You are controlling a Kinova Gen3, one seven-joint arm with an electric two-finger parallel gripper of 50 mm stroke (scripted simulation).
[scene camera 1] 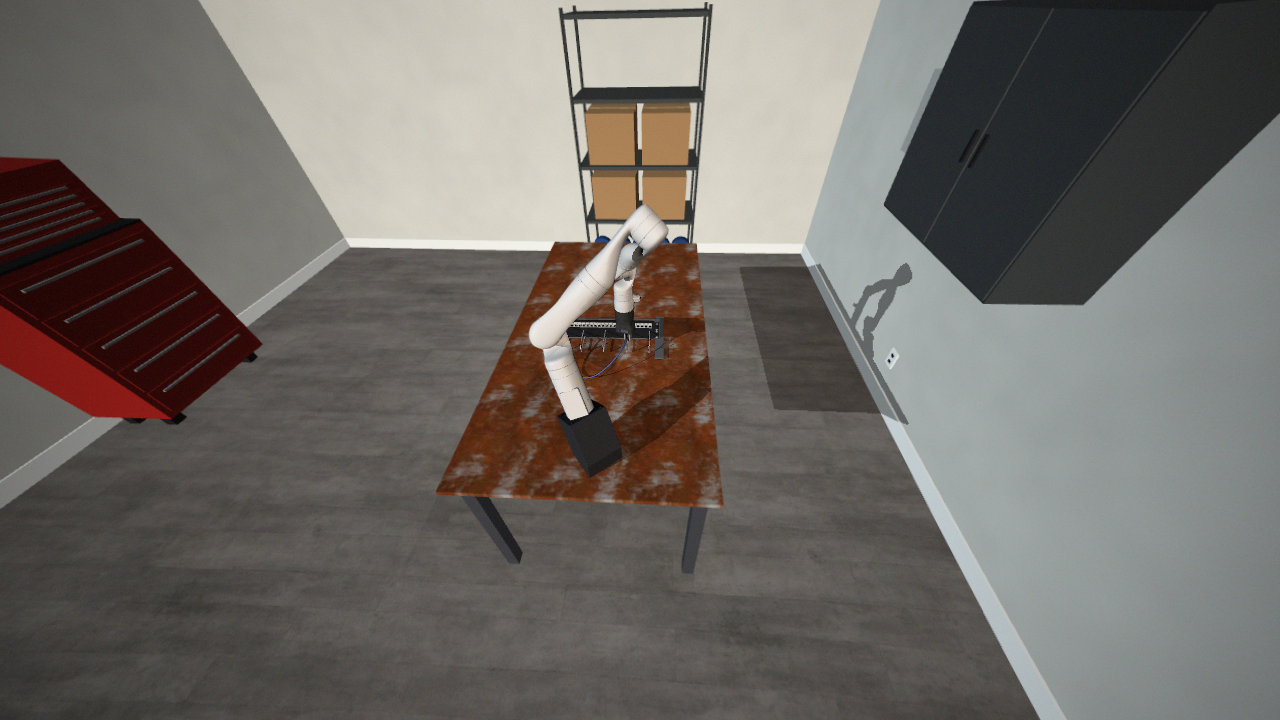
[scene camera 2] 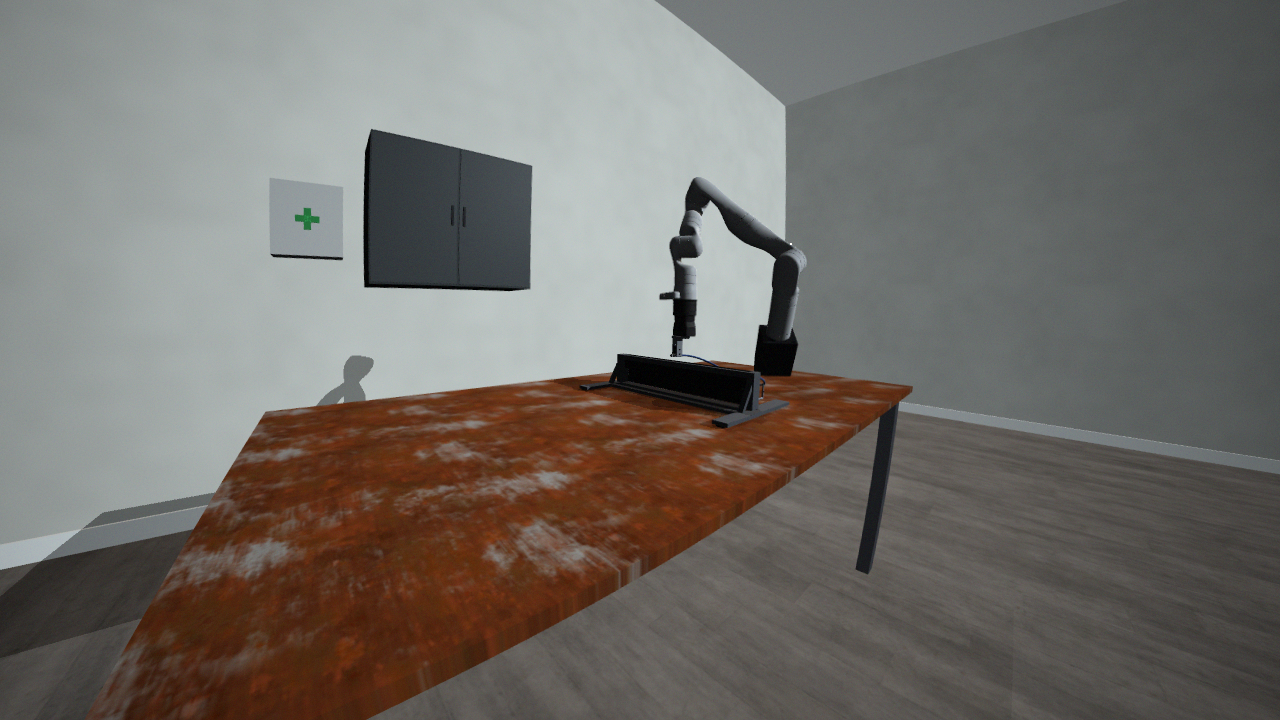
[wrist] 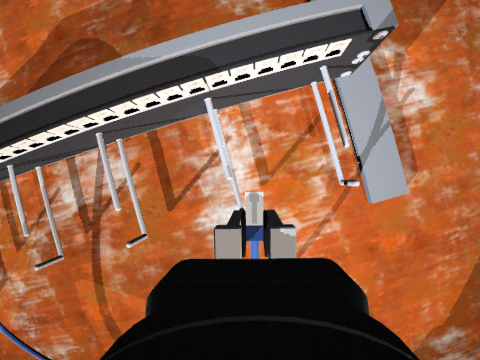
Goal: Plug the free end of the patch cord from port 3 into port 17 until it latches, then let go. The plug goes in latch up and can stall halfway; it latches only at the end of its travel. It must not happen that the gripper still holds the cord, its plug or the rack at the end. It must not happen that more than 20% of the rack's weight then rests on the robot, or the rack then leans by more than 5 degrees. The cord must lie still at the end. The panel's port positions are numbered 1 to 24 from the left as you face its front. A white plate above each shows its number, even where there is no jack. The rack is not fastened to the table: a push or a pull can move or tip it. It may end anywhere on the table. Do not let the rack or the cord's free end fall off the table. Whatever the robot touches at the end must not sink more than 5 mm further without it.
Path:
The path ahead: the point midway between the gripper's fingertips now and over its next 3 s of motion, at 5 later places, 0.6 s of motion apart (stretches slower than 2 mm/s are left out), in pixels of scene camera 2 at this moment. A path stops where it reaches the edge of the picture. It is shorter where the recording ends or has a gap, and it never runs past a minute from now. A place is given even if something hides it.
My gripper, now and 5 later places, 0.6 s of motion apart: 677, 356; 679, 355; 680, 355; 681, 355; 677, 359; 673, 364

